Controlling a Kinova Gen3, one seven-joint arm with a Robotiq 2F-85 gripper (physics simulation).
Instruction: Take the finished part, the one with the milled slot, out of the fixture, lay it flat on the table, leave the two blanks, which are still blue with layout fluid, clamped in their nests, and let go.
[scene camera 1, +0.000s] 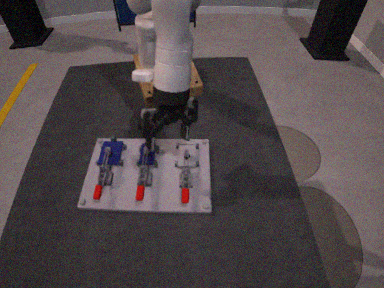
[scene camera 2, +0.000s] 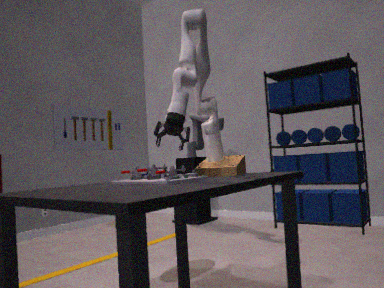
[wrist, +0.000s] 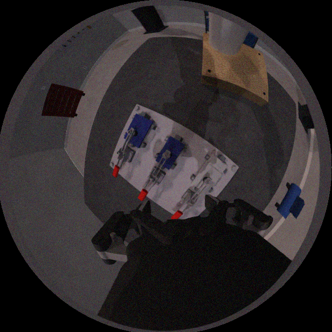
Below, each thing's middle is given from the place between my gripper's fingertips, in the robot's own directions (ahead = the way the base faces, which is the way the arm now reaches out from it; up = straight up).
Now: the white fixture plate (scene camera 1: 164, 196) 70 mm to the right of my hand and 130 mm below it.
